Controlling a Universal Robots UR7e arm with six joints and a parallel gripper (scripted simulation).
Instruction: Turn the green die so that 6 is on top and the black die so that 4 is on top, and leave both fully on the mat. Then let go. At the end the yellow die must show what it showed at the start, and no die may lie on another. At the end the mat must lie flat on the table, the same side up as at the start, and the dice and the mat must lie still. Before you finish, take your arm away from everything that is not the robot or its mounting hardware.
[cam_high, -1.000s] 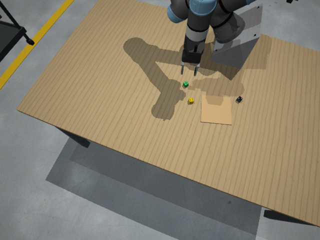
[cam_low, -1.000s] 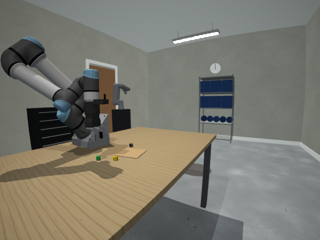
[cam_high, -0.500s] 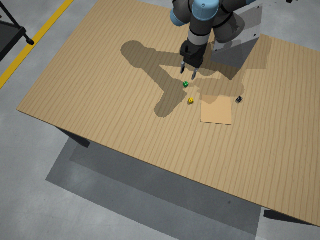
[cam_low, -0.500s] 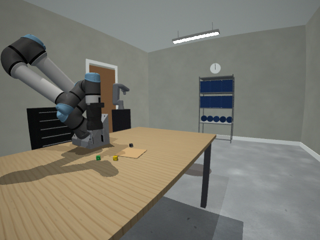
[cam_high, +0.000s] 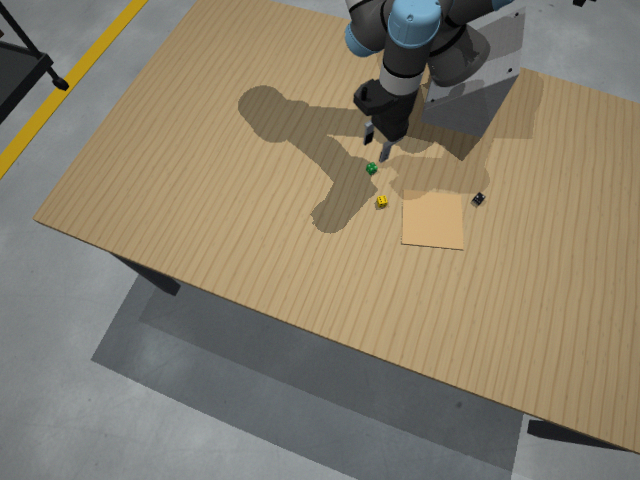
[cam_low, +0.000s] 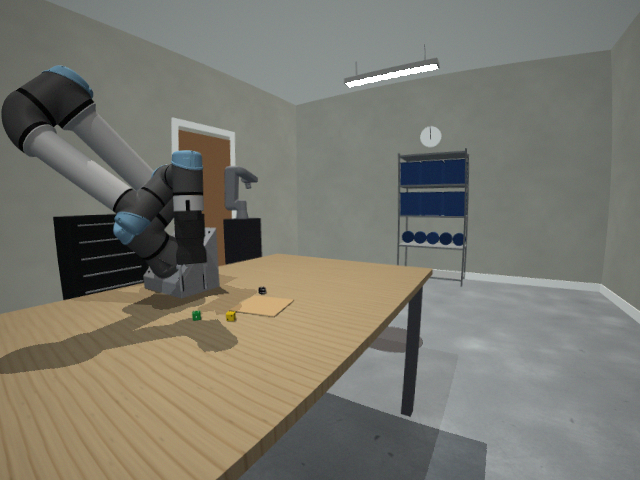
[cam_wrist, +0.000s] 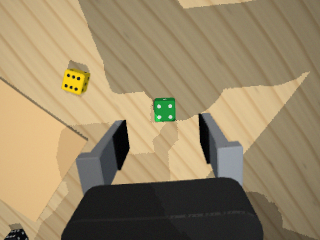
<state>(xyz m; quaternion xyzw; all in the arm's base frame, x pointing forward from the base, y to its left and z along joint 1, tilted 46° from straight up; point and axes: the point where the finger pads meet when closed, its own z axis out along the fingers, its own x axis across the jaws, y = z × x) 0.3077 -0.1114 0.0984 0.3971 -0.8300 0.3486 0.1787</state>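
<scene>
The green die lies 9 cm below my hand. Also, from my hand: yellow die 8 cm ahead, 4 cm to the left, 9 cm below; then black die 1 cm ahead, 26 cm to the left, 9 cm below; then tan mat 9 cm ahead, 17 cm to the left, 10 cm below.
</scene>
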